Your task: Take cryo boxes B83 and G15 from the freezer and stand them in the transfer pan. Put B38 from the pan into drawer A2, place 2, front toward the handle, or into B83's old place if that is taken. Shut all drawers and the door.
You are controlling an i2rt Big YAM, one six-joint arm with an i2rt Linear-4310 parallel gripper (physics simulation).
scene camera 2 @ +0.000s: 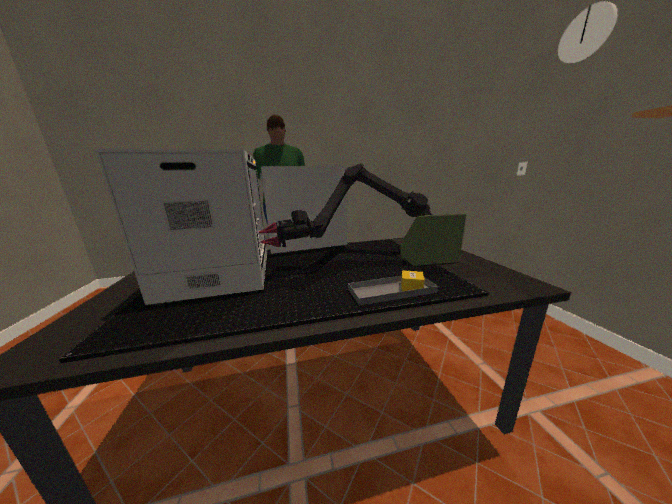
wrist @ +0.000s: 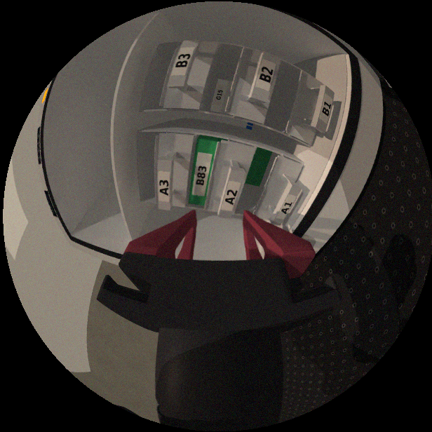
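The freezer (scene camera 2: 135,238) stands at the left, its white door (scene camera 2: 303,195) open. In the wrist view, which is turned sideways, green box B83 (wrist: 201,175) shows between the handles of drawers A3 (wrist: 164,187) and A2 (wrist: 231,196). Another green box (wrist: 258,166) shows between A2 and A1 (wrist: 286,206). Box G15 (wrist: 219,94) sits between B3 (wrist: 183,61) and B2 (wrist: 266,75). My gripper (scene camera 2: 262,237) (wrist: 219,215) is partly open and empty at the freezer opening, fingertips near A2 and B83. A yellow box (scene camera 2: 412,281), label unreadable, stands in the pan (scene camera 2: 374,291).
Drawer B1 (wrist: 326,108) is at the right of the wrist view. A green panel (scene camera 2: 434,239) stands near the arm's base, behind the pan. A black perforated mat (scene camera 2: 217,320) lies on the dark table (scene camera 2: 521,290). A person in green (scene camera 2: 277,154) stands behind the open door.
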